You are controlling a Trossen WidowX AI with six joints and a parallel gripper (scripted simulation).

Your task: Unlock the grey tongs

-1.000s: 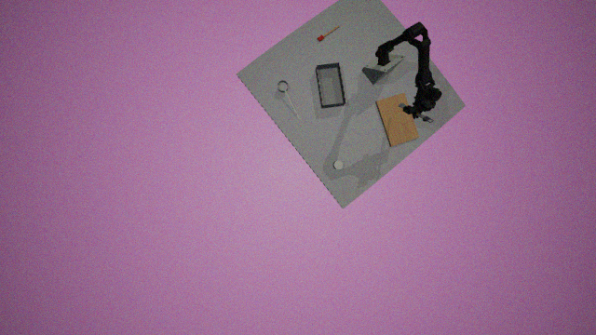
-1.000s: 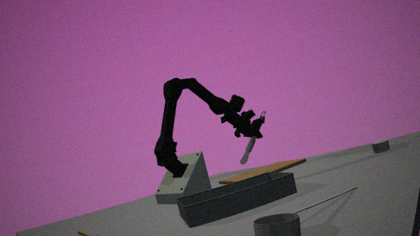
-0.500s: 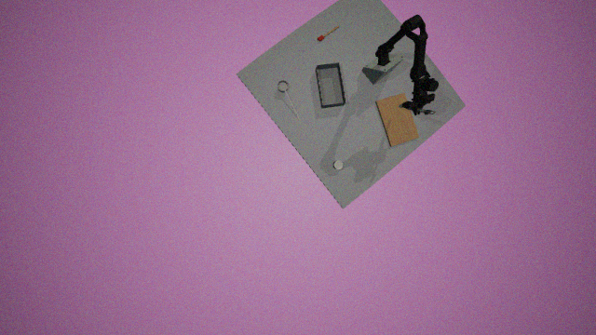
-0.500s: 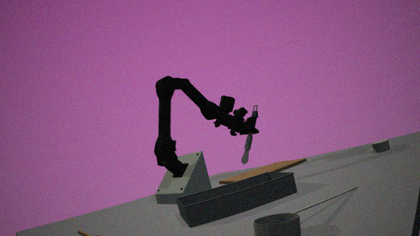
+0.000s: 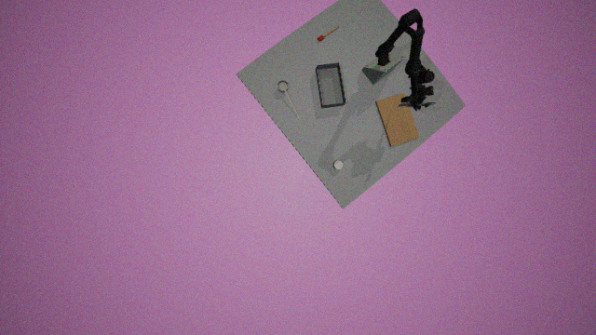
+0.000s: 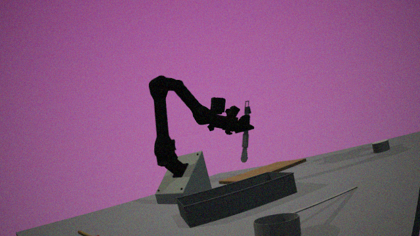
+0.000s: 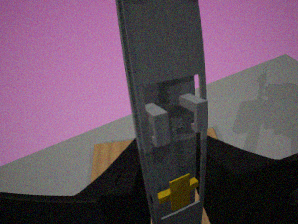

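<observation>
Right now my gripper tip is 210 mm above the wooden board. Also, from my gripper tip: dark roasting tin: 280 mm ahead, 500 mm to the right, 190 mm below; then yellow lock piece: 10 mm behind, 30 mm to the right, 10 mm above; then small white cup: 580 mm ahead, 10 mm to the left, 200 mm below.
</observation>
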